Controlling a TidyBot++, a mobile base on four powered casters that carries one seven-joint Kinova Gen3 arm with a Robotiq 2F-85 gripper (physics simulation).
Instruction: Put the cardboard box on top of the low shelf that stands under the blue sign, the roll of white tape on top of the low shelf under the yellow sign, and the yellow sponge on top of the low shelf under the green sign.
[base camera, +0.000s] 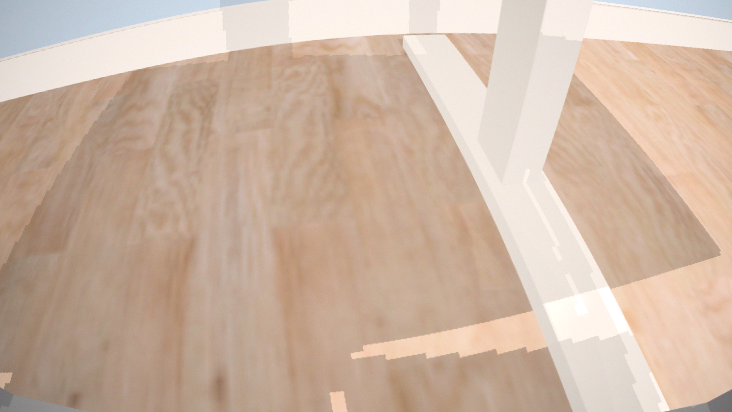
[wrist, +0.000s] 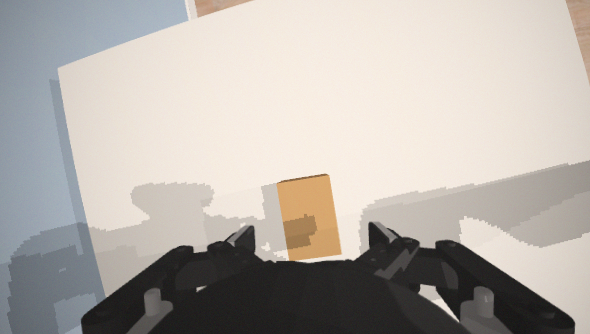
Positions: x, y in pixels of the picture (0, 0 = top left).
Labels:
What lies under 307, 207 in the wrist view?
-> A cardboard box.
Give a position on a white table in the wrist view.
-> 441, 127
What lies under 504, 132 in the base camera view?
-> A white table.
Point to my gripper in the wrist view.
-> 310, 236

